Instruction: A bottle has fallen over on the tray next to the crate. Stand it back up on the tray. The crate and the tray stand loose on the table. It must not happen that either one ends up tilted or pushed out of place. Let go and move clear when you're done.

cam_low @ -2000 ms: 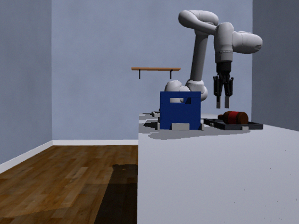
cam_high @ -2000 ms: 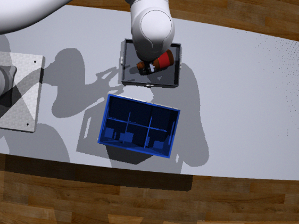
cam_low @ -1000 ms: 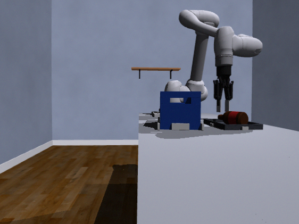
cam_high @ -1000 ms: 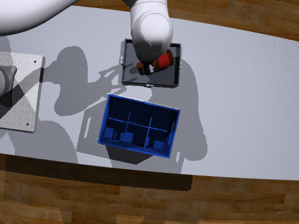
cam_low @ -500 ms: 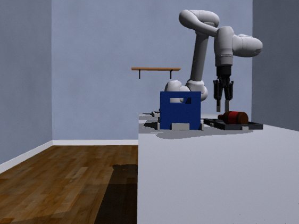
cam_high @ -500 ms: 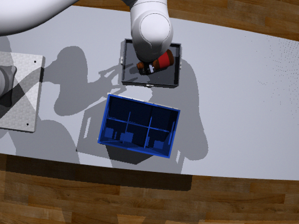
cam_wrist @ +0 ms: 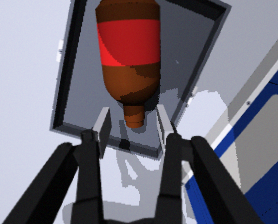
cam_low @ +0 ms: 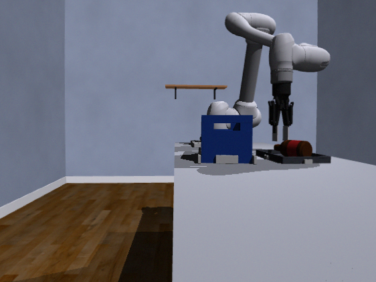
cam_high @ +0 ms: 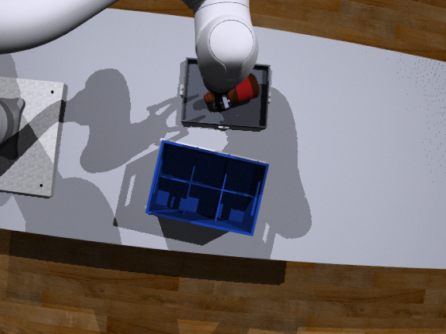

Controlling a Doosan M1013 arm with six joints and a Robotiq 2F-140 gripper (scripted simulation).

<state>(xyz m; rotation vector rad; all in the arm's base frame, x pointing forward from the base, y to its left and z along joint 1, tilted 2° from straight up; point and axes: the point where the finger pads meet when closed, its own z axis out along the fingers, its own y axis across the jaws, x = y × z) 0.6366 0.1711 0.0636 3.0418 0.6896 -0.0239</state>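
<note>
The bottle is 40 mm ahead of my hand, 20 mm to the left of it and 60 mm below it. Also, from my hand: blue crate: 10 mm ahead, 250 mm to the right, 20 mm below; then dark tray: 40 mm ahead, 20 mm to the left, 90 mm below.
</note>
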